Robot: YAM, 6 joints.
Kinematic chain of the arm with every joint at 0, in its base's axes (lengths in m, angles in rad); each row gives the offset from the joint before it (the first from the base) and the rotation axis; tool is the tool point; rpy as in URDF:
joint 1: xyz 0 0 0.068 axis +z
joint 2: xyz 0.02 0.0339 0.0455 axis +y
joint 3: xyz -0.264 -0.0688 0 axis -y
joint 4: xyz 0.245 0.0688 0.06 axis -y
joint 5: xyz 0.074 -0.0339 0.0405 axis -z
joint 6: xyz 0.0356 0 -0.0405 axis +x
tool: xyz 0 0 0 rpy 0 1.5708 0
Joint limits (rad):
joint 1: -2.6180..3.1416
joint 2: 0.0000..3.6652
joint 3: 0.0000..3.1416
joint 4: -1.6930..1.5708
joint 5: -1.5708..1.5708
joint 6: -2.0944..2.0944
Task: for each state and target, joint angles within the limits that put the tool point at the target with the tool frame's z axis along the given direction. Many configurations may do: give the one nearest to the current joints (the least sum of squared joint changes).
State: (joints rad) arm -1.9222 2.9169 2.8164 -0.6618 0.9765 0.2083
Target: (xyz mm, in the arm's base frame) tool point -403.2 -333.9 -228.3 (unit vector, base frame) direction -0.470 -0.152 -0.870
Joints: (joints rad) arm -2.4371 3.5706 2.7634 -0.2803 0.1896 0.2083
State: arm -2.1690 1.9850 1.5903 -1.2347 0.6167 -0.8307
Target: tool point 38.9 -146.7 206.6 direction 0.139 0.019 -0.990
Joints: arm -1.3444 1.0998 0.7288 -1.1869 -0.1402 -0.8307
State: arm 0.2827 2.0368 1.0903 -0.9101 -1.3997 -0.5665
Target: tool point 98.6 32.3 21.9 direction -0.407 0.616 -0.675
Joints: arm 0.0915 1.9234 0.2571 -0.3817 -0.7081 -0.5665
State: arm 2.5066 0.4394 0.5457 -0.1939 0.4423 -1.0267
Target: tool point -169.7 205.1 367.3 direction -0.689 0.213 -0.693
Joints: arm 2.2046 1.3336 1.4104 -0.9510 -0.4433 -1.0267
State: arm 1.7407 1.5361 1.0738 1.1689 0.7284 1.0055
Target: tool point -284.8 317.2 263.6 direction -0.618 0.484 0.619
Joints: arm 2.2902 2.0453 1.1529 1.5687 -0.1465 1.0055
